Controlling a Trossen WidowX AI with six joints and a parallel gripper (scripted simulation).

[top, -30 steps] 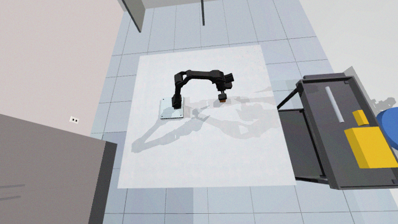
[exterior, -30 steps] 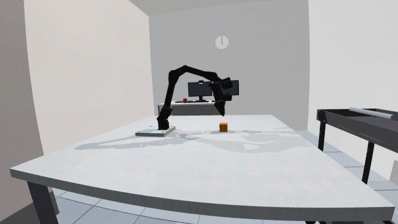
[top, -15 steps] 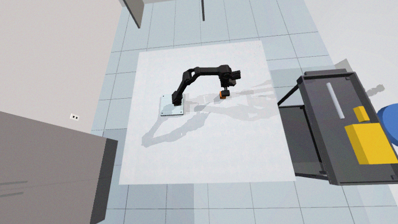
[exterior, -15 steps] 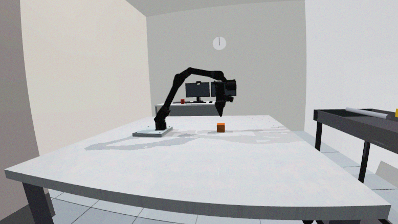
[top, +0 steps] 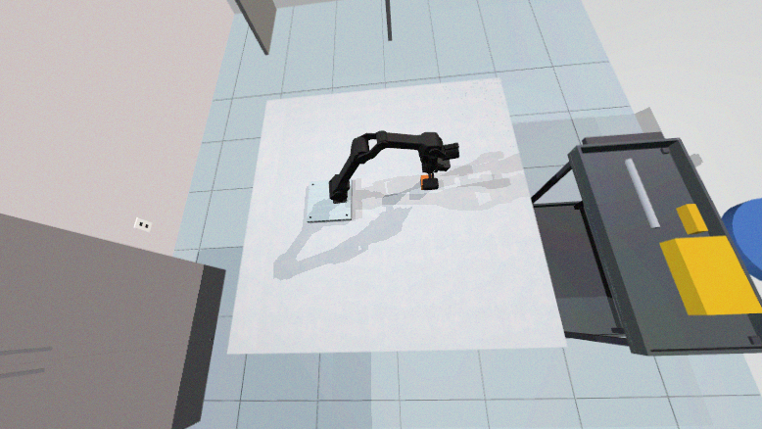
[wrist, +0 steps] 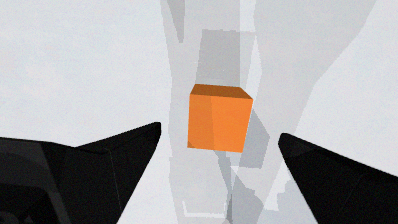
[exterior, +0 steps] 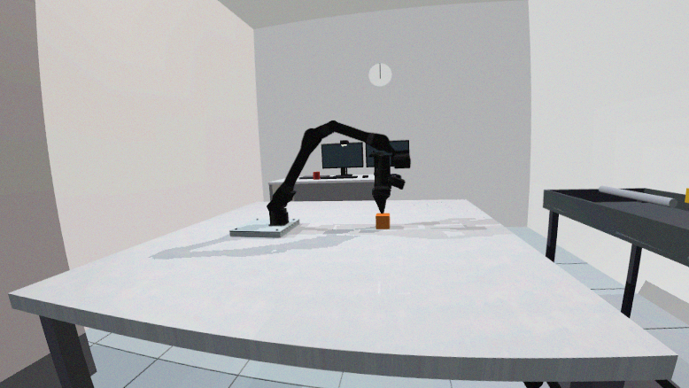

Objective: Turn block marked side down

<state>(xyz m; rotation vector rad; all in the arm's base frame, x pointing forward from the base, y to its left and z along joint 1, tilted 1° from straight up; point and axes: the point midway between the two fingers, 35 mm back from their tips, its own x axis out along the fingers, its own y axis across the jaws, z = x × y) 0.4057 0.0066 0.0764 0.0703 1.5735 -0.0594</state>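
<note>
Now: the orange block 4 cm below my gripper tip and 1 cm behind it.
</note>
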